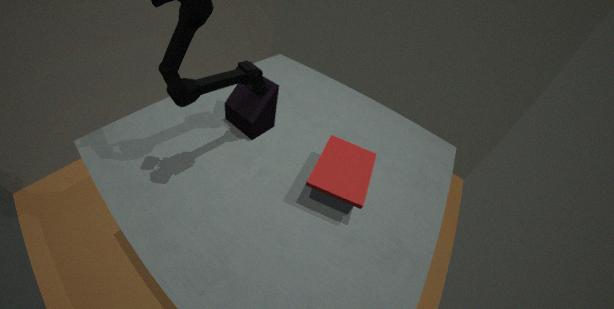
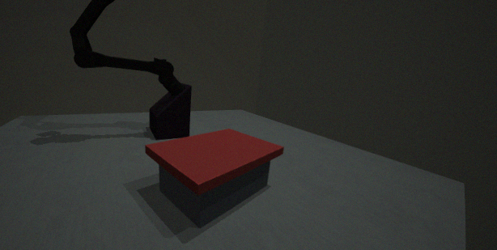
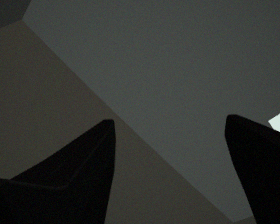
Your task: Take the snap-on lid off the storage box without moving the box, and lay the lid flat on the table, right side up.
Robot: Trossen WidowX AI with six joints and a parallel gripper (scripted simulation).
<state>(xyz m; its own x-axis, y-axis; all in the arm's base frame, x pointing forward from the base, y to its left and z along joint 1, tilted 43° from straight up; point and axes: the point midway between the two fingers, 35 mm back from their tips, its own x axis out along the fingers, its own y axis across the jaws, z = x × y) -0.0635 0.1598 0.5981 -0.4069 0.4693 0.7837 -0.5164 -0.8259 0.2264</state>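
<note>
Right now the red lid is 66 cm below my gripper tip, 46 cm ahead of it and 32 cm to the left of it. Also, from my gripper tip: storage box (71 cm below, 46 cm ahead, 32 cm to the left).
</note>
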